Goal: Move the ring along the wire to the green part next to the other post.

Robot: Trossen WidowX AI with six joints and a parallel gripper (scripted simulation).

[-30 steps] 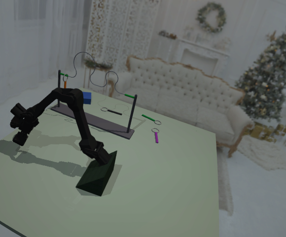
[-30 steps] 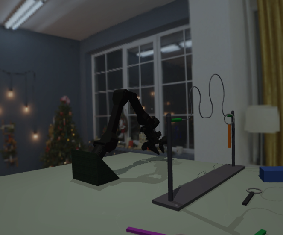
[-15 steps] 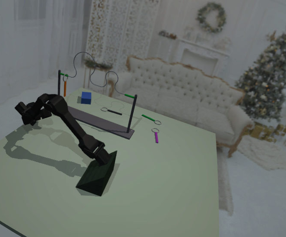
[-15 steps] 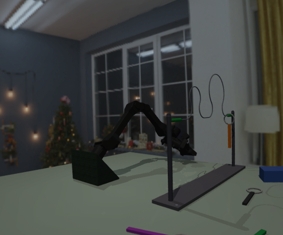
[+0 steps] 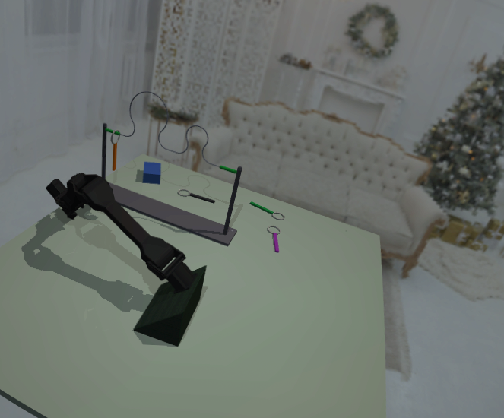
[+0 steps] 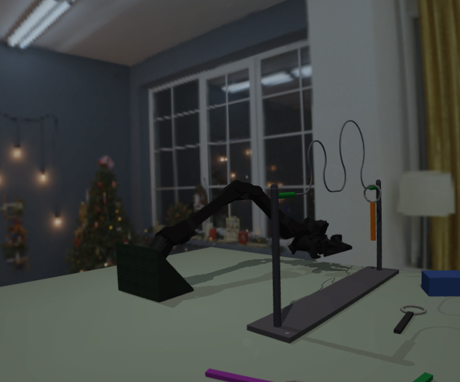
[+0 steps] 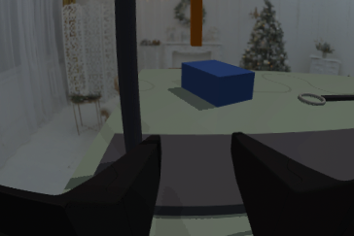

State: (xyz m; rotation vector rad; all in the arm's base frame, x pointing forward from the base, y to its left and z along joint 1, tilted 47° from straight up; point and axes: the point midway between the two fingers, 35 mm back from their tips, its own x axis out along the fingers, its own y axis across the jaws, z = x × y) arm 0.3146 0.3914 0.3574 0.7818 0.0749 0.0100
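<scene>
Right now my gripper tip is 8 cm short of the wire rig, 24 cm to the left of it and 16 cm below it.
</scene>
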